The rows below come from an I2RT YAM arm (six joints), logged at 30 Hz.
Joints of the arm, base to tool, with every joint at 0 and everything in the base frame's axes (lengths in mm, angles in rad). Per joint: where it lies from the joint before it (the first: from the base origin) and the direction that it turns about. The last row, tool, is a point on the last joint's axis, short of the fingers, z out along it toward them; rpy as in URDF.
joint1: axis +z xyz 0 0 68
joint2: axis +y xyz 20 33.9 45.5
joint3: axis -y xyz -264 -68.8 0
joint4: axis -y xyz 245 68.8 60
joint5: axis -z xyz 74 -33.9 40.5
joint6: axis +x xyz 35.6 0 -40.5
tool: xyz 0 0 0 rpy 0 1.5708 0
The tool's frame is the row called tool.
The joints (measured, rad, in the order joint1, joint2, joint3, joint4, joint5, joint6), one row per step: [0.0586 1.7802 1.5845 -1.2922 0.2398 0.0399]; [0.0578 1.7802 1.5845 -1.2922 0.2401 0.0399]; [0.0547 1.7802 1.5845 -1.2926 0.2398 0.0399]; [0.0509 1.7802 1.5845 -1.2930 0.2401 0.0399]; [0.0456 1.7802 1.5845 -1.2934 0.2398 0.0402]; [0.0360 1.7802 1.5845 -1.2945 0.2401 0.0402]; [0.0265 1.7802 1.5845 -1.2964 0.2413 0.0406]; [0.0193 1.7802 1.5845 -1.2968 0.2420 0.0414]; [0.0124 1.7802 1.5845 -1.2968 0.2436 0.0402]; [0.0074 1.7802 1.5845 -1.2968 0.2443 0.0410]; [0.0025 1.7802 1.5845 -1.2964 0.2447 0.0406]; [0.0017 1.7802 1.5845 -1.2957 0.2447 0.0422]
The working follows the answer.
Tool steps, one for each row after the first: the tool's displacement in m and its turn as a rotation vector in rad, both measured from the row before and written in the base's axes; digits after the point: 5 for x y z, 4 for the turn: [0.00001 -0.00028 0.00000 -0.0003 0.0000 -0.0008]; [-0.00001 -0.00103 -0.00001 0.0003 0.0004 -0.0031]; [-0.00001 -0.00129 0.00000 -0.0003 0.0004 -0.0038]; [0.00000 -0.00177 -0.00001 0.0003 0.0003 -0.0056]; [-0.00007 -0.00324 -0.00001 -0.0003 0.0011 -0.0096]; [-0.00019 -0.00324 -0.00001 -0.0012 0.0018 -0.0100]; [-0.00005 -0.00244 0.00000 -0.0006 0.0002 -0.0080]; [-0.00002 -0.00237 0.00001 -0.0017 0.0003 -0.0059]; [-0.00003 -0.00170 0.00001 -0.0006 -0.0002 -0.0058]; [0.00001 -0.00166 0.00001 -0.0004 -0.0003 -0.0045]; [0.00007 -0.00027 0.00001 0.0001 -0.0011 -0.0023]
Tool pose at each row, in the base's axes (x y z in m, rotation vector in rad; rounded; the steps above come from the unrounded poses): [0.33578 0.01123 0.27474 -0.0132 3.0265 -0.3580]; [0.33579 0.01095 0.27474 -0.0119 3.0265 -0.3585]; [0.33578 0.00992 0.27473 -0.0073 3.0273 -0.3584]; [0.33577 0.00863 0.27473 -0.0017 3.0281 -0.3593]; [0.33577 0.00686 0.27473 0.0067 3.0291 -0.3593]; [0.33570 0.00362 0.27472 0.0211 3.0311 -0.3607]; [0.33551 0.00038 0.27471 0.0359 3.0335 -0.3636]; [0.33546 -0.00206 0.27472 0.0480 3.0343 -0.3652]; [0.33544 -0.00443 0.27473 0.0567 3.0347 -0.3683]; [0.33541 -0.00613 0.27474 0.0656 3.0349 -0.3697]; [0.33542 -0.00779 0.27474 0.0725 3.0348 -0.3706]; [0.33549 -0.00805 0.27475 0.0763 3.0340 -0.3704]

